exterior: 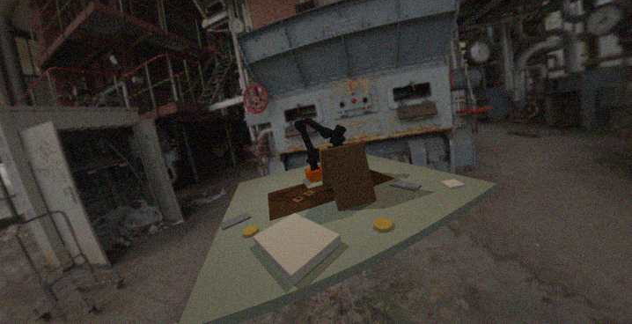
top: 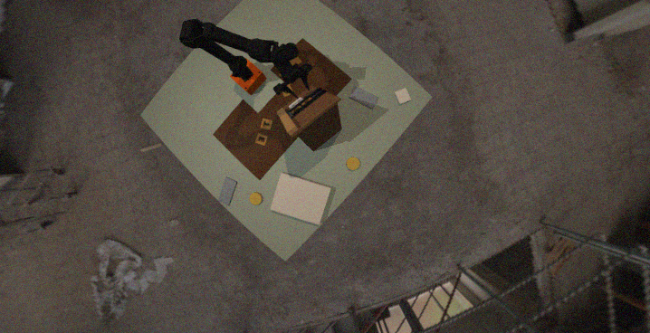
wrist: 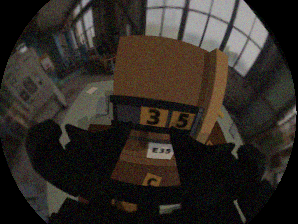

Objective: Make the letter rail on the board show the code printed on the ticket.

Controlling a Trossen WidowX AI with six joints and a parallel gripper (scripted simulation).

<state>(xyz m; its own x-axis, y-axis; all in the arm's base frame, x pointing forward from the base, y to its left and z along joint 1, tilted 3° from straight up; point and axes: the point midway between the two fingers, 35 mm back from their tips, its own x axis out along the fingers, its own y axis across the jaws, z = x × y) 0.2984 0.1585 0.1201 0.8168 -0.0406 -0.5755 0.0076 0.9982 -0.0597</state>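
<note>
The white ticket is 30 mm behind my gripper tip, 40 mm to the right of it and 110 mm below it. Round my gripper tip: tan tile (250 mm behind, 110 mm to the left, 180 mm below); white slab (370 mm ahead, 350 mm to the right, 160 mm below); brown mat (130 mm behind, 120 mm to the right, 180 mm below).
</note>
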